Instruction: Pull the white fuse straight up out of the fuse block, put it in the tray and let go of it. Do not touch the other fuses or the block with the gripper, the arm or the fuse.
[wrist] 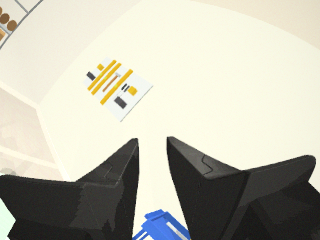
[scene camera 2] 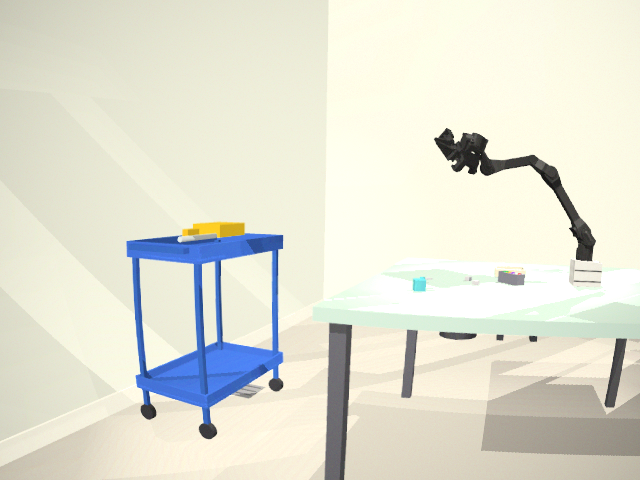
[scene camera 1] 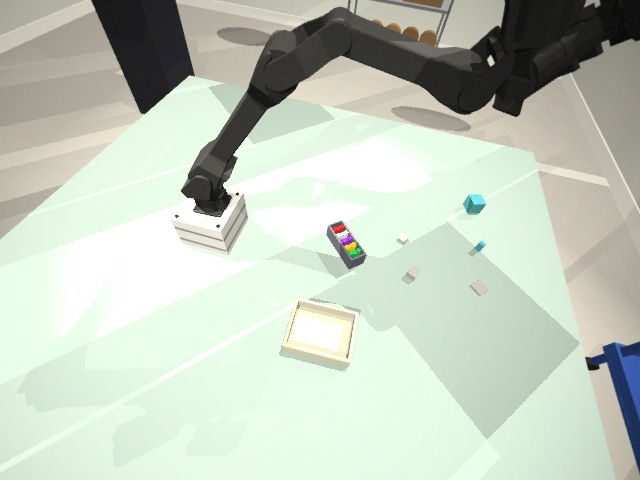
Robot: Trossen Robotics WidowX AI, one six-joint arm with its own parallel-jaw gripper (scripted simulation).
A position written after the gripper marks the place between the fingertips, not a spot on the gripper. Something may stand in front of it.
In view: the gripper [scene camera 2: 435, 140] and a cream tray [scene camera 1: 316, 330].
The gripper is seen too in the wrist view [wrist: 152, 144].
